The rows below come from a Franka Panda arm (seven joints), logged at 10 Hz.
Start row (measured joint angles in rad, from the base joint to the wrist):
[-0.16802, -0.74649, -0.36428, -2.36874, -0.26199, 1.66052, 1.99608]
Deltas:
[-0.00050, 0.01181, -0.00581, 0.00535, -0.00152, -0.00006, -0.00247]
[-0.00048, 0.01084, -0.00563, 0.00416, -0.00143, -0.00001, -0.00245]
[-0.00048, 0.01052, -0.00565, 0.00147, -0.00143, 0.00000, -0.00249]
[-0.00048, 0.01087, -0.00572, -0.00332, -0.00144, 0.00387, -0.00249]
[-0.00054, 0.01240, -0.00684, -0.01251, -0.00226, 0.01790, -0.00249]
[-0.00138, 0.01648, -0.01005, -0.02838, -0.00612, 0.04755, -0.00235]
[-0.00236, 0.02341, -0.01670, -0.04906, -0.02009, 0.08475, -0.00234]
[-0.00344, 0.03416, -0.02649, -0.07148, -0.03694, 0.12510, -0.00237]
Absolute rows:
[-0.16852, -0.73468, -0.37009, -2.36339, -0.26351, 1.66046, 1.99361]
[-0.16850, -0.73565, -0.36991, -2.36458, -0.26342, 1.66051, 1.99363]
[-0.16850, -0.73597, -0.36993, -2.36727, -0.26342, 1.66052, 1.99359]
[-0.16850, -0.73562, -0.37000, -2.37206, -0.26343, 1.66439, 1.99359]
[-0.16856, -0.73409, -0.37112, -2.38125, -0.26425, 1.67842, 1.99359]
[-0.16940, -0.73001, -0.37433, -2.39712, -0.26811, 1.70807, 1.99373]
[-0.17038, -0.72308, -0.38098, -2.41780, -0.28208, 1.74527, 1.99374]
[-0.17146, -0.71233, -0.39077, -2.44022, -0.29893, 1.78562, 1.99371]

